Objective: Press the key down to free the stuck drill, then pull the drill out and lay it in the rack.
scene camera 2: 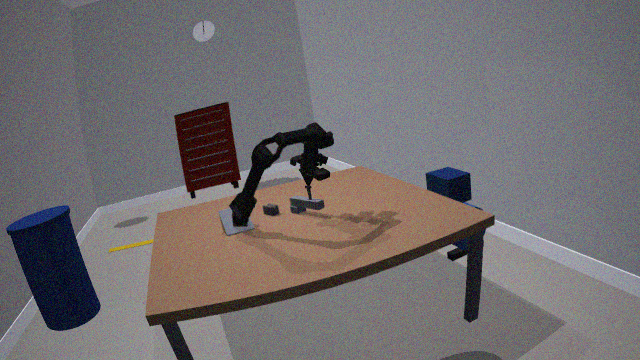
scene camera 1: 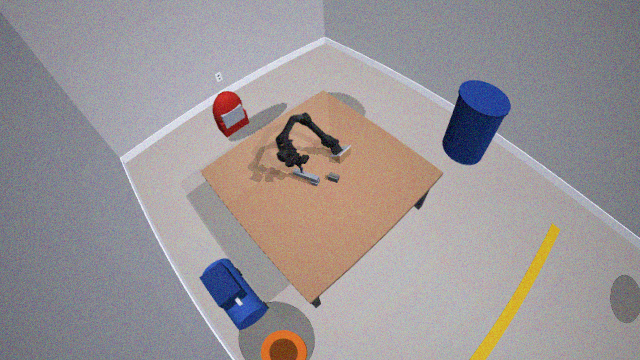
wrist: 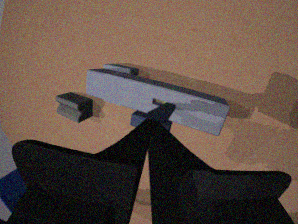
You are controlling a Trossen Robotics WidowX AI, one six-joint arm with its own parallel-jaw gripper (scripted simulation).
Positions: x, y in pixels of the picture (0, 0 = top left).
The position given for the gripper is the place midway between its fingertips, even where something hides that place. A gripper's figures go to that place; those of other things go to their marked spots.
Labels:
The gripper (wrist: 150, 125): 10 cm from the lens. A dark-grey block (wrist: 77, 108) is 28 cm from the lens. A light-grey block (wrist: 118, 84): 18 cm from the lens. The marked spots on the dark-grey block and the light-grey block are 13 cm apart.

